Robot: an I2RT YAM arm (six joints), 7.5 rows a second.
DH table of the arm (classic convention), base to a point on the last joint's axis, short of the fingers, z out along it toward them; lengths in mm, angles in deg. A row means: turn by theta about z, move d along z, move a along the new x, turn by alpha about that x. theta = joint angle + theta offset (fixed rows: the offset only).
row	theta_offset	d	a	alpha
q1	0	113.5	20	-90
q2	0	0	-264	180
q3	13.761	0	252.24	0
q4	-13.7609	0	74	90
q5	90	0	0	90
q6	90	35.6	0	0
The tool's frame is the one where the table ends.
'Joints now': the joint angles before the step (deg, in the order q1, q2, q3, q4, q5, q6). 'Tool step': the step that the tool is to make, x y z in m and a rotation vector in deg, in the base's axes. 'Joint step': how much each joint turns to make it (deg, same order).
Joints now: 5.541, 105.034, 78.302, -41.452, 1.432, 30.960
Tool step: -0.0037, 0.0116, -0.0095, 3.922, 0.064, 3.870
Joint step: 1.396, -0.115, -2.440, 2.676, -4.548, -0.832
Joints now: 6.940, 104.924, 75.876, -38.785, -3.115, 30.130
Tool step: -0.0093, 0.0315, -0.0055, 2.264, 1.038, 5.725
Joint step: 4.792, -0.243, -1.527, 0.629, -2.576, 0.027
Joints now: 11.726, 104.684, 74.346, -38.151, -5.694, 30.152
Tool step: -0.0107, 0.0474, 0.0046, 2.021, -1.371, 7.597
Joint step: 7.370, -0.296, 0.360, 1.247, -1.550, 0.396
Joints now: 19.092, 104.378, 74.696, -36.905, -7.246, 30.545
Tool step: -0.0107, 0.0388, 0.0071, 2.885, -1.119, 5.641
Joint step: 5.944, -0.025, 1.176, 1.094, -1.923, 1.223
